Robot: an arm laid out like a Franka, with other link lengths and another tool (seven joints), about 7 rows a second.
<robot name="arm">
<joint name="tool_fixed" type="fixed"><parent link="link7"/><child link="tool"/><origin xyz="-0.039 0.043 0.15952" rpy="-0.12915 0 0.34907"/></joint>
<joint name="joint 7" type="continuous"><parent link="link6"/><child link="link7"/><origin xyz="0.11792 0 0" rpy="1.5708 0 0"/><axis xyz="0 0 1"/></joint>
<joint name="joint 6" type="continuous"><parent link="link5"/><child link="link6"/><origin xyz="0 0 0" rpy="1.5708 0 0"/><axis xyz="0 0 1"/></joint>
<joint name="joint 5" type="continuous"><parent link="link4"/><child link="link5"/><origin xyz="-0.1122 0.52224 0" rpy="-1.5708 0 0"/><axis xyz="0 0 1"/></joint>
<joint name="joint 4" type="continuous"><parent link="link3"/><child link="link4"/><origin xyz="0.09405 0 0" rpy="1.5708 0 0"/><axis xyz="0 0 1"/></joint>
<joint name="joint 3" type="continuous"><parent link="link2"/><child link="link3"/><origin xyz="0 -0.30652 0" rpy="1.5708 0 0"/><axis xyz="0 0 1"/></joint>
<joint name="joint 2" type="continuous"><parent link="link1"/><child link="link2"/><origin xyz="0 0 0" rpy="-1.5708 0 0"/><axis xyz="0 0 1"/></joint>
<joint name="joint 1" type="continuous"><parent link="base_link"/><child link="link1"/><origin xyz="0 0 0.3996"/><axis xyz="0 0 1"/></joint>
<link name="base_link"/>
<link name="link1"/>
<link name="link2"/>
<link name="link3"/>
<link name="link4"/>
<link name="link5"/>
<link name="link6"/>
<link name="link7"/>
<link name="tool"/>
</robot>
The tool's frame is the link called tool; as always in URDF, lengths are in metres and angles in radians. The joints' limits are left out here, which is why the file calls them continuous.
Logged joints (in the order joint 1, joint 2, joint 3, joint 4, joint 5, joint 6, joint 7), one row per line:
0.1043, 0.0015, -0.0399, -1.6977, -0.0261, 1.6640, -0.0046
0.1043, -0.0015, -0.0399, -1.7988, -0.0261, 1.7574, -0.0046
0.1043, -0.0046, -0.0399, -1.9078, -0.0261, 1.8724, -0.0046
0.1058, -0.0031, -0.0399, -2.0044, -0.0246, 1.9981, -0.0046
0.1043, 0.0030, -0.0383, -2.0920, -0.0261, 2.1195, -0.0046
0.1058, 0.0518, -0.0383, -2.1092, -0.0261, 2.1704, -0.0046
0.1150, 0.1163, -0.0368, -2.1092, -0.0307, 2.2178, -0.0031
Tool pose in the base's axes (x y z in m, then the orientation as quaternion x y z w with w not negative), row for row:
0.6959, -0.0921, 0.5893, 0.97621, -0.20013, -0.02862, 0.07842
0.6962, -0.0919, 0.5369, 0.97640, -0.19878, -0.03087, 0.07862
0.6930, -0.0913, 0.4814, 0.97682, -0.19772, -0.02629, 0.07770
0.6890, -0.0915, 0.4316, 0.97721, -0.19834, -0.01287, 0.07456
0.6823, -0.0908, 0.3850, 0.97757, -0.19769, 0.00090, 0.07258
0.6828, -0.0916, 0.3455, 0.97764, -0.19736, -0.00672, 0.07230
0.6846, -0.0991, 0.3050, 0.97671, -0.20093, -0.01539, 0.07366
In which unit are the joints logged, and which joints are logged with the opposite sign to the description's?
The joints are logged in radians. Opposite sign: joint 1, joint 3.
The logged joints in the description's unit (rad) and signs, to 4 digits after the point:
-0.1043, 0.0015, 0.0399, -1.6977, -0.0261, 1.6640, -0.0046
-0.1043, -0.0015, 0.0399, -1.7988, -0.0261, 1.7574, -0.0046
-0.1043, -0.0046, 0.0399, -1.9078, -0.0261, 1.8724, -0.0046
-0.1058, -0.0031, 0.0399, -2.0044, -0.0246, 1.9981, -0.0046
-0.1043, 0.0030, 0.0383, -2.0920, -0.0261, 2.1195, -0.0046
-0.1058, 0.0518, 0.0383, -2.1092, -0.0261, 2.1704, -0.0046
-0.1150, 0.1163, 0.0368, -2.1092, -0.0307, 2.2178, -0.0031

